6 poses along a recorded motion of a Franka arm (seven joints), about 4.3 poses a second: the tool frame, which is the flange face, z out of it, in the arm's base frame.
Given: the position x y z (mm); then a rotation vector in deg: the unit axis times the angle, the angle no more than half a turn.
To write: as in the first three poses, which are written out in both.
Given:
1: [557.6, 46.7, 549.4, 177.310, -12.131, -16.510]
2: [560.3, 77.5, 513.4, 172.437, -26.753, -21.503]
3: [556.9, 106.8, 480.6, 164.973, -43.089, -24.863]
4: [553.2, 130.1, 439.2, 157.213, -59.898, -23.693]
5: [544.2, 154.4, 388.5, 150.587, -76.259, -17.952]
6: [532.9, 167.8, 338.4, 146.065, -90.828, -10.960]
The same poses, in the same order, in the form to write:
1: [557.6, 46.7, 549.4, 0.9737, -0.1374, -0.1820, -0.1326, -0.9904, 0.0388]
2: [560.3, 77.5, 513.4, 0.9239, -0.3070, -0.2285, -0.2892, -0.9511, 0.1087]
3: [556.9, 106.8, 480.6, 0.8340, -0.4960, -0.2416, -0.4574, -0.8665, 0.1999]
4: [553.2, 130.1, 439.2, 0.7147, -0.6719, -0.1942, -0.6229, -0.7378, 0.2599]
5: [544.2, 154.4, 388.5, 0.5774, -0.8095, -0.1062, -0.7719, -0.5836, 0.2522]
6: [532.9, 167.8, 338.4, 0.4390, -0.8977, -0.0372, -0.8808, -0.4381, 0.1795]
